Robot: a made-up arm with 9 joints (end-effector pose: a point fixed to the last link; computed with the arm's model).
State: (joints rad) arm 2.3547 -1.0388 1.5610 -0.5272 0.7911 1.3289 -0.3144 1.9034 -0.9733
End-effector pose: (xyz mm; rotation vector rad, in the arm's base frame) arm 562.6 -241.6 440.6 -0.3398 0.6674 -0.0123
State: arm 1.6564 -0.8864 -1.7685 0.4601 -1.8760 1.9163 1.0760 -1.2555 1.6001
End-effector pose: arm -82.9 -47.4 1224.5 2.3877 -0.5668 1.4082
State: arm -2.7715 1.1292 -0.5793 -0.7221 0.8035 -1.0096 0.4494 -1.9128 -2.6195
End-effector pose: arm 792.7 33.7 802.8 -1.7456 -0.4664 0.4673
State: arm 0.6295 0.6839 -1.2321 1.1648 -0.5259 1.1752 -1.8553 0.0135 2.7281
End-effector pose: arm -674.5 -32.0 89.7 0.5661 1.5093 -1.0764
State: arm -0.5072 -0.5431 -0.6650 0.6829 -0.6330 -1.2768 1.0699 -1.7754 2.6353
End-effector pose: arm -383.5 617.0 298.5 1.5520 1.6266 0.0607
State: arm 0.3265 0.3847 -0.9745 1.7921 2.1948 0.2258 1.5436 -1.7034 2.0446
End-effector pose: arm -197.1 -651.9 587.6 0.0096 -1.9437 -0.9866
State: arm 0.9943 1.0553 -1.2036 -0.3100 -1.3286 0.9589 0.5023 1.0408 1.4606
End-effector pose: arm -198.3 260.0 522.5 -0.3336 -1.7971 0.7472
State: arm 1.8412 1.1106 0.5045 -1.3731 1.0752 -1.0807 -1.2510 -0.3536 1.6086
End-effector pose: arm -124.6 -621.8 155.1 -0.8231 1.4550 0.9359
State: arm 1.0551 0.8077 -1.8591 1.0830 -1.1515 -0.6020 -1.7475 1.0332 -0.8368
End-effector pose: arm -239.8 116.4 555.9 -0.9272 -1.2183 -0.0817
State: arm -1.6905 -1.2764 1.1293 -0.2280 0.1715 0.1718 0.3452 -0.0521 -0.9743
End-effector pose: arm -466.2 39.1 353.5 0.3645 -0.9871 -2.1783
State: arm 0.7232 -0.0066 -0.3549 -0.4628 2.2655 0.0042 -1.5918 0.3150 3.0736
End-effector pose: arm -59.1 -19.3 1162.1 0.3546 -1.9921 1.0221
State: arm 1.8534 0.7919 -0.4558 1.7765 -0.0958 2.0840 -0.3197 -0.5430 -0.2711
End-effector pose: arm 7.4 -2.1 631.2 -2.0371 -1.4147 -0.0734
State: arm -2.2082 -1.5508 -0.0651 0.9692 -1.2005 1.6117 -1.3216 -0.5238 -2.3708
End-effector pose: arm 725.0 364.2 443.2 2.5853 -0.6819 -0.1236
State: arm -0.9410 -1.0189 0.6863 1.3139 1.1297 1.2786 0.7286 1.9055 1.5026
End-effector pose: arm -313.1 -25.7 330.0 0.7406 2.3268 0.8570
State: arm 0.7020 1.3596 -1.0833 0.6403 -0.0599 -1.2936 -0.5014 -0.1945 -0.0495
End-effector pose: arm 59.3 -88.5 270.9 1.5041 -0.8911 -0.3598
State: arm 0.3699 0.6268 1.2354 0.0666 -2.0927 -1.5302 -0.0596 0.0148 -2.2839
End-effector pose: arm 279.5 -593.5 898.2 0.4517 -0.9698 -0.1863
